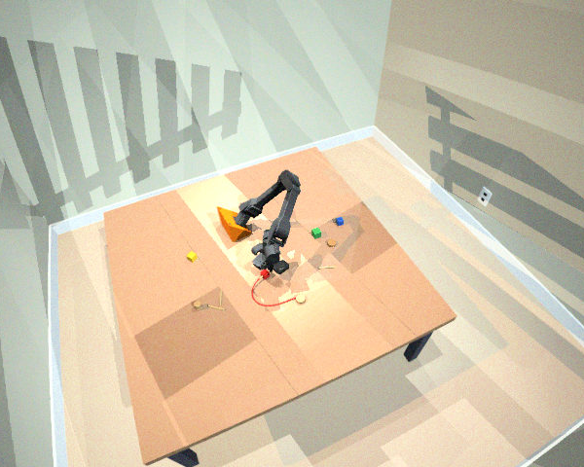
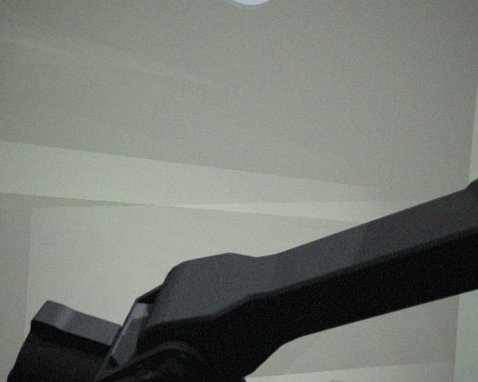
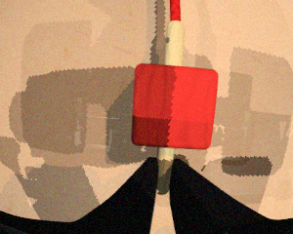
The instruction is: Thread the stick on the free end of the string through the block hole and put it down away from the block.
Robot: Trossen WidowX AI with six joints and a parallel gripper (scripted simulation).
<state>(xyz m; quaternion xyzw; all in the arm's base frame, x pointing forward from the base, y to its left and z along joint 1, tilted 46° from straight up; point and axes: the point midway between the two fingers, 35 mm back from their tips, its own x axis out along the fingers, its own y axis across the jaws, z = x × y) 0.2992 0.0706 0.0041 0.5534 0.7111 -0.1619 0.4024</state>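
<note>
The red cube lies 3 cm to the right of my gripper tip and 1 cm ahead of it. The rest, counted from my gripper tip: blue cube (42 cm to the left, 14 cm behind); then green cube (28 cm to the left, 12 cm behind, 1 cm above); then yellow cube (31 cm to the right, 22 cm behind, 1 cm above).
</note>
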